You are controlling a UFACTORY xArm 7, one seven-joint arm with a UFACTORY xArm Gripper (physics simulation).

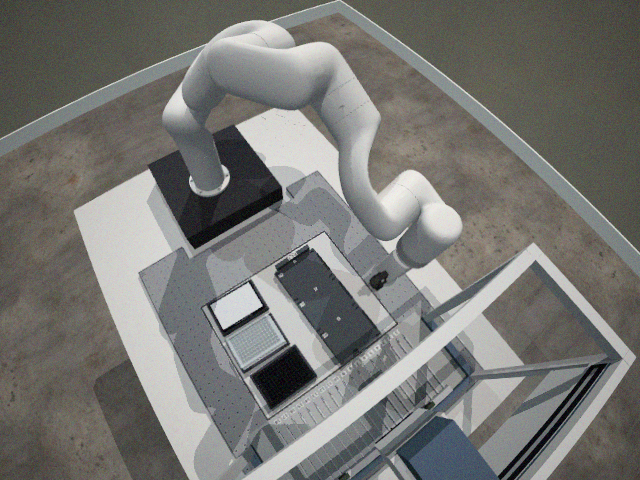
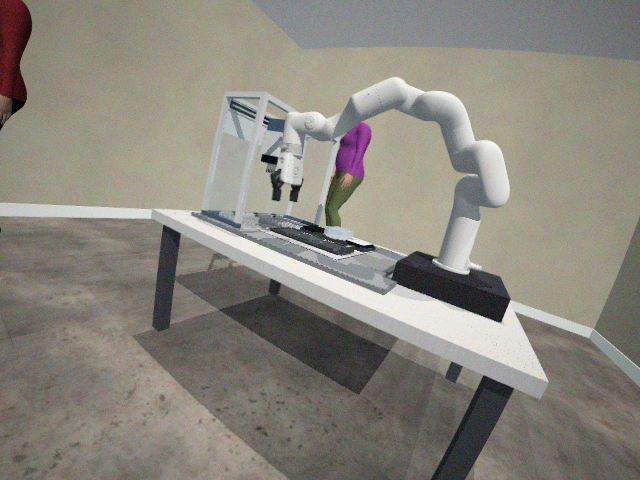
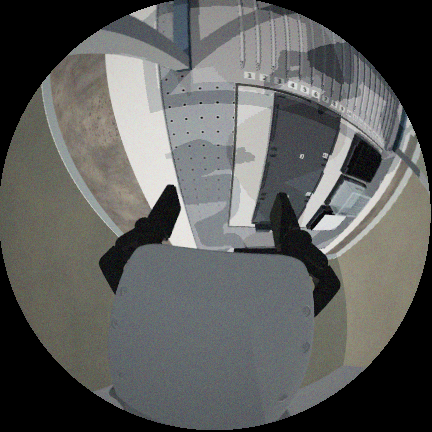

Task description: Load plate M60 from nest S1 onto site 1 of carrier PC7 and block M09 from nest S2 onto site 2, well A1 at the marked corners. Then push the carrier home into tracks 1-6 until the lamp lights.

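Places are measured from the arm's base along level axes (x ahead, y left, z up), in metres.
Where they show: gripper, between the fingertips: (image 1: 388, 274) (image 2: 284, 201) (image 3: 225, 199); arm's base, origin of its link: (image 1: 210, 180) (image 2: 450, 267).
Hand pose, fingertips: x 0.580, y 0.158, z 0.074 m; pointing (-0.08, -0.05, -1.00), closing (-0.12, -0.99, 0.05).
Things, the pixels of their top centre, and the offset from my fingertips. "pt": a spot on its surface instead.
- dark grey carrier, centre of its top: (image 3: 296, 185) (image 1: 326, 300) (image 2: 312, 233) dz -0.104, dx -0.071, dy -0.135 m
- white-topped plate, centre of its top: (image 1: 236, 305) (image 3: 329, 222) (image 2: 360, 242) dz -0.108, dx -0.219, dy -0.324 m
- clear plate, centre of its top: (image 1: 254, 340) (image 3: 354, 205) (image 2: 340, 228) dz -0.080, dx -0.109, dy -0.342 m
- block, centre of its top: (image 1: 282, 375) (image 3: 367, 165) (image 2: 317, 227) dz -0.108, dx +0.000, dy -0.345 m
- blue box, a spot on its surface: (image 1: 447, 449) pt dz +0.326, dx +0.223, dy -0.245 m
The dark grey carrier (image 1: 328, 302) (image 2: 315, 240) (image 3: 300, 135) lies flat on a white panel, in front of the numbered tracks (image 1: 330, 413) (image 3: 257, 45); no plate shows on it. Beside it, in a row of nests, are a white-topped plate (image 1: 237, 305) (image 3: 328, 221), a clear plate (image 1: 255, 341) (image 2: 338, 233) (image 3: 348, 196) and a black plate or block (image 1: 283, 377) (image 3: 364, 157). I cannot read their labels or tell which is M60 or M09. My gripper (image 1: 378, 279) (image 2: 285, 195) (image 3: 225, 199) is open and empty, high above the deck, off the carrier's side away from the nests. No lit lamp can be made out.
A tall framed enclosure (image 1: 584, 308) (image 2: 253, 160) stands over the tracks, with a blue box (image 1: 447, 449) inside. The arm's black base (image 1: 248, 175) (image 2: 454, 284) is at the table's other end. A person in purple (image 2: 354, 149) stands behind the table; one in red (image 2: 10, 56) is at far left.
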